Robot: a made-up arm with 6 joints. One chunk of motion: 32 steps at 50 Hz.
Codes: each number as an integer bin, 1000 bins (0 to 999) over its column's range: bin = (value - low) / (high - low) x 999, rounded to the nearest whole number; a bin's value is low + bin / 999 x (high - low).
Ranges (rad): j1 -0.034..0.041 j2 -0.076..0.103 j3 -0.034..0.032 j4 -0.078..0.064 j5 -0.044..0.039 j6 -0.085..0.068
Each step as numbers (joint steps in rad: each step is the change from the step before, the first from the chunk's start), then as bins.
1 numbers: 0.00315 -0.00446 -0.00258 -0.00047 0.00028 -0.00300
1 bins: 495 399 476 545 533 535
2 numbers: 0.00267 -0.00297 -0.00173 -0.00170 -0.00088 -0.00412
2 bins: 488 408 488 537 519 528
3 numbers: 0.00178 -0.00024 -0.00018 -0.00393 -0.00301 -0.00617
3 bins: 477 423 512 521 493 515
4 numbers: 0.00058 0.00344 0.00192 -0.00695 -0.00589 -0.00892
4 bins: 461 443 544 500 459 497
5 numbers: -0.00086 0.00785 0.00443 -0.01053 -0.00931 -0.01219
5 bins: 441 468 582 475 418 475
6 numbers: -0.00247 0.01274 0.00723 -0.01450 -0.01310 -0.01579
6 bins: 420 495 624 447 372 452
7 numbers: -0.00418 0.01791 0.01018 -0.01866 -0.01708 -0.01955
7 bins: 397 524 669 417 324 427
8 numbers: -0.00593 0.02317 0.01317 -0.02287 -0.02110 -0.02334
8 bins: 374 553 714 388 276 403
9 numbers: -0.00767 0.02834 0.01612 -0.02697 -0.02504 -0.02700
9 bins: 351 582 759 359 228 379
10 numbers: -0.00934 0.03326 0.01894 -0.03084 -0.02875 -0.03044
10 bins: 328 610 801 332 184 356
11 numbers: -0.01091 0.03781 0.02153 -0.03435 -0.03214 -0.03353
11 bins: 308 635 841 307 143 336
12 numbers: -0.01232 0.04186 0.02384 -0.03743 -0.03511 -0.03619
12 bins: 289 658 875 285 107 319
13 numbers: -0.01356 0.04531 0.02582 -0.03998 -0.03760 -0.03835
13 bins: 272 677 905 267 77 305
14 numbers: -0.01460 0.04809 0.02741 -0.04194 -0.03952 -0.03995
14 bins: 258 693 930 254 54 294
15 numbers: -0.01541 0.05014 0.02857 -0.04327 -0.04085 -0.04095
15 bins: 248 704 947 244 38 288
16 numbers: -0.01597 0.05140 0.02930 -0.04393 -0.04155 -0.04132
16 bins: 240 711 958 240 29 285
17 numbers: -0.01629 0.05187 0.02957 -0.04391 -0.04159 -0.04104
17 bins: 236 714 962 240 29 287
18 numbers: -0.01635 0.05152 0.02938 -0.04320 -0.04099 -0.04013
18 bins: 235 712 959 245 36 293
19 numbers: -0.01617 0.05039 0.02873 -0.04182 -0.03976 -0.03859
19 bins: 237 705 950 255 51 303
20 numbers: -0.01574 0.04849 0.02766 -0.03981 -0.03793 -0.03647
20 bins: 243 695 933 269 73 317
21 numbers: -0.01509 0.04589 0.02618 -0.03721 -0.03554 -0.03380
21 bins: 252 680 911 287 102 334
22 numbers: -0.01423 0.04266 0.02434 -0.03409 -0.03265 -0.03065
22 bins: 263 662 883 309 137 355
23 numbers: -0.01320 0.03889 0.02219 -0.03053 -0.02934 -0.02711
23 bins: 277 641 851 334 176 378
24 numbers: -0.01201 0.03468 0.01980 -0.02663 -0.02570 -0.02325
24 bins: 293 618 814 361 220 403
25 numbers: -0.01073 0.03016 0.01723 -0.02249 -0.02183 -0.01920
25 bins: 310 592 775 391 267 430
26 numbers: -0.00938 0.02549 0.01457 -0.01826 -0.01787 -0.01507
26 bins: 328 566 735 420 315 457
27 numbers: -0.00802 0.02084 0.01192 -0.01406 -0.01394 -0.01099
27 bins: 346 540 695 450 362 483
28 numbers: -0.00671 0.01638 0.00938 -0.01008 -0.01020 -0.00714
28 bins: 364 516 657 478 407 508
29 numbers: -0.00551 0.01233 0.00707 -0.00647 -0.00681 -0.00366
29 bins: 379 493 622 503 448 531
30 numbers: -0.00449 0.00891 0.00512 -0.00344 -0.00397 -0.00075
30 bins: 393 474 592 525 482 550
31 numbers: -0.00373 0.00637 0.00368 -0.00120 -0.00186 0.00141
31 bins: 403 460 570 540 507 564
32 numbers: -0.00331 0.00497 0.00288 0.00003 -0.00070 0.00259
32 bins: 409 452 558 549 521 572
